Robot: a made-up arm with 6 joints. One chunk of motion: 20 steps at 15 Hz.
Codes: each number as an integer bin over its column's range. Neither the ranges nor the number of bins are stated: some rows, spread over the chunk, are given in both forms.
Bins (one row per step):
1: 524 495 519 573 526 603
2: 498 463 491 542 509 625
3: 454 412 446 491 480 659
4: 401 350 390 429 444 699
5: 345 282 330 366 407 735
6: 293 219 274 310 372 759
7: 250 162 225 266 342 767
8: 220 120 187 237 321 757
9: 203 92 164 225 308 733
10: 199 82 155 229 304 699
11: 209 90 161 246 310 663
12: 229 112 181 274 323 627
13: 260 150 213 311 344 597
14: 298 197 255 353 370 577
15: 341 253 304 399 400 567
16: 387 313 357 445 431 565
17: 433 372 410 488 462 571
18: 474 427 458 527 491 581
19: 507 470 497 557 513 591
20: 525 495 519 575 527 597
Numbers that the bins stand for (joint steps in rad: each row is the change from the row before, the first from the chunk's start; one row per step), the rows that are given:
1: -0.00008 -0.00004 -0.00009 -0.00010 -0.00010 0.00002
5: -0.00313 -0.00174 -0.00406 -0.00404 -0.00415 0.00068
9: -0.00555 -0.00326 -0.00755 -0.00672 -0.00752 0.00067
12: -0.00510 -0.00310 -0.00720 -0.00579 -0.00701 0.00014
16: -0.00241 -0.00149 -0.00350 -0.00254 -0.00333 -0.00017
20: -0.00007 -0.00004 -0.00009 -0.00006 -0.00006 -0.00001
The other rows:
2: -0.00053 -0.00029 -0.00068 -0.00069 -0.00068 0.00013
3: -0.00127 -0.00070 -0.00162 -0.00166 -0.00166 0.00030
4: -0.00218 -0.00120 -0.00280 -0.00284 -0.00289 0.00050
6: -0.00401 -0.00225 -0.00524 -0.00510 -0.00534 0.00080
7: -0.00475 -0.00270 -0.00627 -0.00594 -0.00636 0.00084
8: -0.00526 -0.00304 -0.00707 -0.00649 -0.00708 0.00079
10: -0.00561 -0.00334 -0.00774 -0.00664 -0.00765 0.00050
11: -0.00544 -0.00328 -0.00762 -0.00632 -0.00745 0.00032
13: -0.00458 -0.00280 -0.00652 -0.00509 -0.00629 -0.00001
14: -0.00393 -0.00242 -0.00564 -0.00429 -0.00541 -0.00011
15: -0.00320 -0.00197 -0.00461 -0.00341 -0.00439 -0.00016
17: -0.00163 -0.00102 -0.00238 -0.00172 -0.00228 -0.00014
18: -0.00093 -0.00058 -0.00137 -0.00098 -0.00129 -0.00009
19: -0.00037 -0.00024 -0.00055 -0.00041 -0.00054 -0.00004

